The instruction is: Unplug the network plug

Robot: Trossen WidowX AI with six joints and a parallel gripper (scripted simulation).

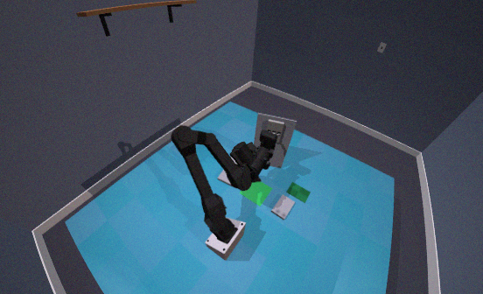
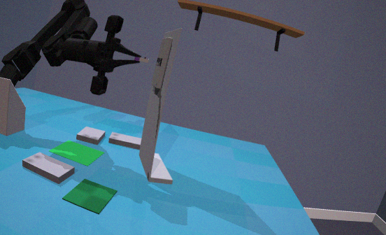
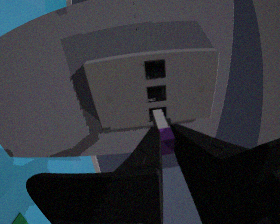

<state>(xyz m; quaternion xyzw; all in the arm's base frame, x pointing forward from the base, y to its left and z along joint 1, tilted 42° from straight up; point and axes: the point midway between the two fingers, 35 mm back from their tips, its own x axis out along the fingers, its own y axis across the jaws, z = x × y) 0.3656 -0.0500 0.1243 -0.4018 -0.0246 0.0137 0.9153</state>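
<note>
Now: gripper tip 12 cm past the bright green marked square, 2 cm to the left of it and 25 cm above it. From my gripper tip the other things lie so: network plug (right at my gripper tip); grey panel (6 cm ahead, 2 cm to the left, 10 cm below).
</note>
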